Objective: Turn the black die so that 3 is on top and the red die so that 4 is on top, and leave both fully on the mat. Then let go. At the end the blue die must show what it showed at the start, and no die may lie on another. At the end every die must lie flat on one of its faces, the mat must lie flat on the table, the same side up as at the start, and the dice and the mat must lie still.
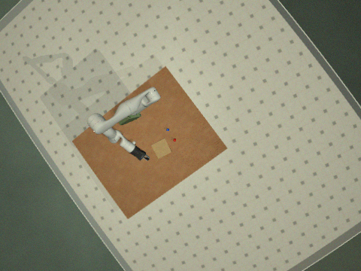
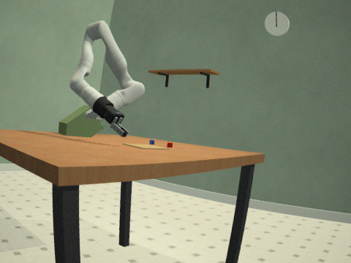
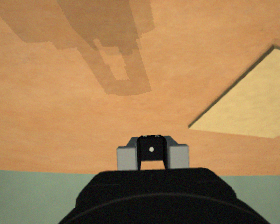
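Right now the tan mat is 14 cm to the left of my hand and 6 cm below it. The rest, counted from my hand: blue die 28 cm to the left, 10 cm behind, 5 cm below; then black die 1 cm below, 1 cm ahead; then red die 28 cm to the left, 5 cm below, 1 cm ahead.
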